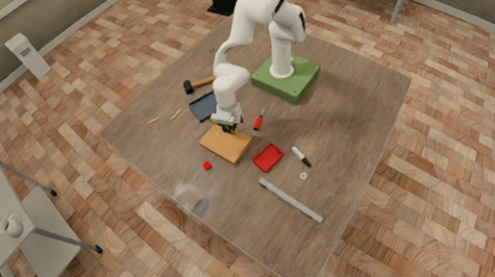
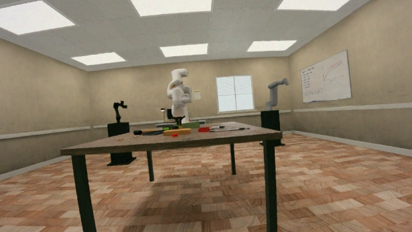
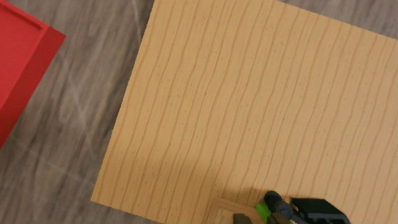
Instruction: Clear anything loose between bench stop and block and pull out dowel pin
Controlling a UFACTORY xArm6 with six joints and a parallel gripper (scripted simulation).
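The dowel pin lies 2 cm below my hand. The rest, counted from my hand: tan bench board 6 cm below, 5 cm ahead, 1 cm to the right; red cap 20 cm ahead, 7 cm below, 2 cm to the right; small wooden block 4 cm below.
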